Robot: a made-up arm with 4 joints. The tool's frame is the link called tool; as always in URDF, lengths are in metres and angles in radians.
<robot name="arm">
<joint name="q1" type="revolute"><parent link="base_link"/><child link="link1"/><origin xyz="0.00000 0.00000 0.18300" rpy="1.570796 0.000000 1.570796"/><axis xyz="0 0 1"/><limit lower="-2.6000" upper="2.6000" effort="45" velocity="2.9"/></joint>
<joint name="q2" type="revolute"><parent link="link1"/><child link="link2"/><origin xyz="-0.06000 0.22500 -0.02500" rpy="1.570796 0.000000 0.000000"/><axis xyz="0 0 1"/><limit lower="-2.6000" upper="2.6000" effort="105" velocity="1.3"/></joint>
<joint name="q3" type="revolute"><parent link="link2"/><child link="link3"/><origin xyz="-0.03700 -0.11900 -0.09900" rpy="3.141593 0.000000 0.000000"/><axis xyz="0 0 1"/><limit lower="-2.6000" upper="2.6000" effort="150" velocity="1.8"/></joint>
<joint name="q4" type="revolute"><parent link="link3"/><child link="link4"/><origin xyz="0.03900 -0.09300 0.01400" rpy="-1.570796 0.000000 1.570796"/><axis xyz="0 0 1"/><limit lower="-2.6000" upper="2.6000" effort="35" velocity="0.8"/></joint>
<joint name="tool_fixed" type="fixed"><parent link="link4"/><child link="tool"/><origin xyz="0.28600 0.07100 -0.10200" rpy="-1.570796 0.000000 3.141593"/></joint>
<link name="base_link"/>
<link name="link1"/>
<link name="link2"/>
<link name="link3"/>
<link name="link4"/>
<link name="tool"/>
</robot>
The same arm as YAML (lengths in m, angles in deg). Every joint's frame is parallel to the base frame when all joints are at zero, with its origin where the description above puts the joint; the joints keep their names.
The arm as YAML. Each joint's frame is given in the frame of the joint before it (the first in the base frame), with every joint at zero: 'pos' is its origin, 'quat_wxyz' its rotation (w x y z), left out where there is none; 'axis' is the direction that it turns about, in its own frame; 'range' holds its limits. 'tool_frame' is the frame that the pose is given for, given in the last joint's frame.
length_unit: m
angle_unit: deg
joints:
  - joint: q1
    pos: [0.0, 0.0, 0.183]
    axis: [1.0, 0.0, 0.0]
    range: [-148.97, 148.97]
  - joint: q2
    pos: [-0.025, -0.06, 0.225]
    axis: [0.0, 0.0, -1.0]
    range: [-148.97, 148.97]
  - joint: q3
    pos: [-0.119, -0.037, 0.099]
    axis: [0.0, 0.0, 1.0]
    range: [-148.97, 148.97]
  - joint: q4
    pos: [0.093, 0.039, 0.014]
    axis: [0.0, -1.0, 0.0]
    range: [-148.97, 148.97]
tool_frame:
  pos: [-0.286, 0.102, -0.071]
  quat_wxyz: [1.0, 0.0, 0.0, 0.0]

